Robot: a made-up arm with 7 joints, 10 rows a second.
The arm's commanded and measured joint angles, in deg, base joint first. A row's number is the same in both.
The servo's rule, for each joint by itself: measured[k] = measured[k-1] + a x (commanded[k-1-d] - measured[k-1]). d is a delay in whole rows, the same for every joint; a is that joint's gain. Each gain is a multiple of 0.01, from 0.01 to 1. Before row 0 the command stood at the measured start. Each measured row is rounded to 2 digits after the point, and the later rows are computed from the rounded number. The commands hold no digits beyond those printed.
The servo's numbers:
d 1
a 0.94 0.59 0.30 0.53 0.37 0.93 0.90
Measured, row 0:
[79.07 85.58 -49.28 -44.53 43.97 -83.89 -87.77]
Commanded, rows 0 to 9:
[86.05 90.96 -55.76 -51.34 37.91 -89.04 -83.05]
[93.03 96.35 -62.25 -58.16 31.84 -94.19 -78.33]
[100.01 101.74 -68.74 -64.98 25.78 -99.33 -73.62]
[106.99 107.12 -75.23 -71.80 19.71 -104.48 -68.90]
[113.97 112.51 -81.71 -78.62 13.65 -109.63 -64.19]
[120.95 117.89 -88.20 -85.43 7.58 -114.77 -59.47]
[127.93 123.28 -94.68 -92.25 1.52 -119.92 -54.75]
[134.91 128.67 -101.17 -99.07 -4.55 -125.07 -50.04]
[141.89 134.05 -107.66 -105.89 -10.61 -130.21 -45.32]
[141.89 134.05 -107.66 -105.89 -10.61 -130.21 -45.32]
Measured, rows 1 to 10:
[79.07 85.58 -49.28 -44.53 43.97 -83.89 -87.77]
[85.63 88.75 -51.22 -48.14 41.73 -88.68 -83.52]
[92.59 93.23 -54.53 -53.45 38.07 -93.80 -78.85]
[99.56 98.25 -58.79 -59.56 33.52 -98.94 -74.14]
[106.54 103.48 -63.72 -66.05 28.41 -104.09 -69.42]
[113.52 108.81 -69.12 -72.71 22.95 -109.24 -64.71]
[120.50 114.17 -74.84 -79.45 17.26 -114.38 -59.99]
[127.48 119.54 -80.79 -86.23 11.44 -119.53 -55.27]
[134.46 124.93 -86.90 -93.04 5.52 -124.68 -50.56]
[141.44 130.31 -93.13 -99.85 -0.45 -129.82 -45.84]

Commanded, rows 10 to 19:
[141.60 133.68 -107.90 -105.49 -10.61 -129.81 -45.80]
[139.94 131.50 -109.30 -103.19 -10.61 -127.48 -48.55]
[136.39 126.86 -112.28 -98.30 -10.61 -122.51 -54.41]
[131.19 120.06 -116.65 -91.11 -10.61 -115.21 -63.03]
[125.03 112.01 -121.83 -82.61 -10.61 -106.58 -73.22]
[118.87 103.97 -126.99 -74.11 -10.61 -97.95 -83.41]
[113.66 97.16 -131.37 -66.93 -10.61 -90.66 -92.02]
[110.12 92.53 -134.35 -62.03 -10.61 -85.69 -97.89]
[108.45 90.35 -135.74 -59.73 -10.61 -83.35 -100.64]
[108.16 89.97 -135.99 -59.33 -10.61 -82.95 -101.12]
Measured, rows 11 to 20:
[141.86 132.52 -97.49 -103.05 -4.21 -130.18 -45.37]
[141.62 133.20 -100.61 -104.34 -6.58 -129.84 -45.76]
[140.04 132.20 -103.22 -103.73 -8.07 -127.65 -48.27]
[136.61 129.05 -105.94 -100.85 -9.01 -122.87 -53.80]
[131.52 123.75 -109.15 -95.69 -9.60 -115.75 -62.11]
[125.42 116.82 -112.95 -88.76 -9.97 -107.22 -72.11]
[119.26 109.24 -117.16 -81.00 -10.21 -98.60 -82.28]
[114.00 102.11 -121.42 -73.54 -10.36 -91.22 -91.05]
[110.35 96.46 -125.30 -67.44 -10.45 -86.08 -97.21]
[108.56 92.86 -128.43 -63.35 -10.51 -83.54 -100.30]

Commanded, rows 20 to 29:
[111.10 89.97 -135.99 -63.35 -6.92 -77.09 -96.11]
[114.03 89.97 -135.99 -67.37 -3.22 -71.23 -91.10]
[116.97 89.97 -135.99 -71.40 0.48 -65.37 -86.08]
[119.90 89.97 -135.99 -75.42 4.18 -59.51 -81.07]
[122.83 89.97 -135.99 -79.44 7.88 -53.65 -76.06]
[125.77 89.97 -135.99 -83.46 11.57 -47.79 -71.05]
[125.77 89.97 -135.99 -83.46 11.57 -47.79 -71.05]
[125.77 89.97 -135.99 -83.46 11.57 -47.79 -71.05]
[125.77 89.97 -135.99 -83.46 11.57 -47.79 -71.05]
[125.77 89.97 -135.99 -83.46 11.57 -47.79 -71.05]
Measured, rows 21 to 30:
[108.18 91.15 -130.70 -61.22 -10.55 -82.99 -101.04]
[110.92 90.45 -132.29 -62.35 -9.21 -77.50 -96.60]
[113.84 90.17 -133.40 -65.01 -6.99 -71.67 -91.65]
[116.78 90.05 -134.18 -68.40 -4.23 -65.81 -86.64]
[119.71 90.00 -134.72 -72.12 -1.12 -59.95 -81.63]
[122.64 89.98 -135.10 -76.00 2.21 -54.09 -76.62]
[125.58 89.97 -135.37 -79.95 5.67 -48.23 -71.61]
[125.76 89.97 -135.56 -81.81 7.85 -47.82 -71.11]
[125.77 89.97 -135.69 -82.68 9.23 -47.79 -71.06]
[125.77 89.97 -135.78 -83.09 10.10 -47.79 -71.05]

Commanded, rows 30 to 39:
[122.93 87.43 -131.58 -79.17 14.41 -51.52 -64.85]
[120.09 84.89 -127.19 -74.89 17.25 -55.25 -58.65]
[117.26 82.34 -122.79 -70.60 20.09 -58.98 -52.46]
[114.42 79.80 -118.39 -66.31 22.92 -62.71 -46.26]
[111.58 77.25 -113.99 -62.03 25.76 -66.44 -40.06]
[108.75 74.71 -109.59 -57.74 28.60 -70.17 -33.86]
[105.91 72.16 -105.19 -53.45 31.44 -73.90 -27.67]
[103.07 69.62 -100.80 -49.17 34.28 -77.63 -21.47]
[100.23 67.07 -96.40 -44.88 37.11 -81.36 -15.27]
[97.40 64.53 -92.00 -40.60 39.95 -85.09 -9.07]
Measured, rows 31 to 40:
[125.77 89.97 -135.84 -83.29 10.64 -47.79 -71.05]
[123.10 88.47 -134.56 -81.11 12.03 -51.26 -65.47]
[120.27 86.36 -132.35 -77.81 13.96 -54.97 -59.33]
[117.44 83.99 -129.48 -73.99 16.23 -58.70 -53.15]
[114.60 81.52 -126.15 -69.92 18.71 -62.43 -46.95]
[111.76 79.00 -122.50 -65.74 21.32 -66.16 -40.75]
[108.93 76.47 -118.63 -61.50 24.01 -69.89 -34.55]
[106.09 73.93 -114.60 -57.23 26.76 -73.62 -28.36]
[103.25 71.39 -110.46 -52.96 29.54 -77.35 -22.16]
[100.41 68.84 -106.24 -48.68 32.34 -81.08 -15.96]

